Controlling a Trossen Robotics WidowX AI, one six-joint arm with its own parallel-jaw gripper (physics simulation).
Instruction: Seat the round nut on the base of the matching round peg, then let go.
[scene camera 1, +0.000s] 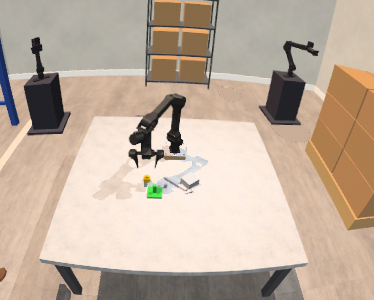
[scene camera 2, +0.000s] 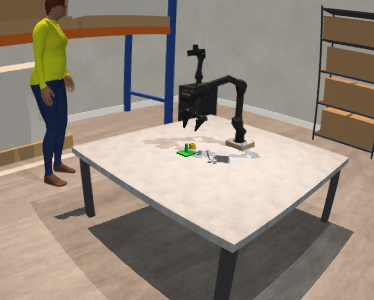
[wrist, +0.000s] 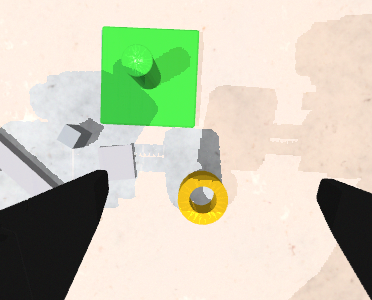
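Observation:
The round nut, a thick yellow ring (scene camera 1: 146, 178) (scene camera 2: 192, 146) (wrist: 202, 218), lies on the table with its hole facing up, beside the green base. The round green peg (scene camera 1: 155, 188) (scene camera 2: 186, 147) (wrist: 137, 60) stands upright on its square green base (scene camera 1: 155, 195) (scene camera 2: 186, 154) (wrist: 175, 111); the peg is bare. My gripper (scene camera 1: 147, 166) (scene camera 2: 191, 128) (wrist: 213, 184) is open and empty and points down. It is above the table, over the nut. In the wrist view the nut shows between the two fingers, slightly nearer the left one, and the base is farther up.
A small grey block (scene camera 1: 165, 186) (scene camera 2: 200, 152) (wrist: 75, 136) and a pale square piece (wrist: 117, 162) lie near the green base. A thin bar (scene camera 1: 175, 183) (wrist: 20, 167) and a larger grey block (scene camera 1: 190, 182) (scene camera 2: 222, 159) lie beyond them, on the side away from the nut.

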